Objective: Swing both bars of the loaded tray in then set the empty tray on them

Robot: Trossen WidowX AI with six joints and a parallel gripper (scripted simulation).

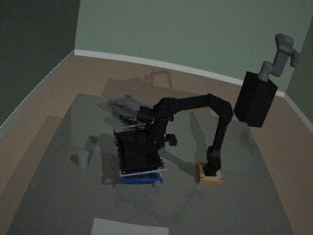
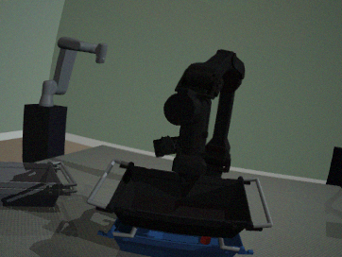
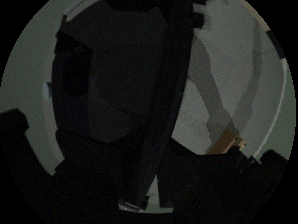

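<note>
Now: the black tray 8 cm ahead of my gripper tip, 1 cm to the left of it and 2 cm above it. Round my gripper tip: red block: 3 cm ahead, 7 cm to the left, 9 cm below.
</note>
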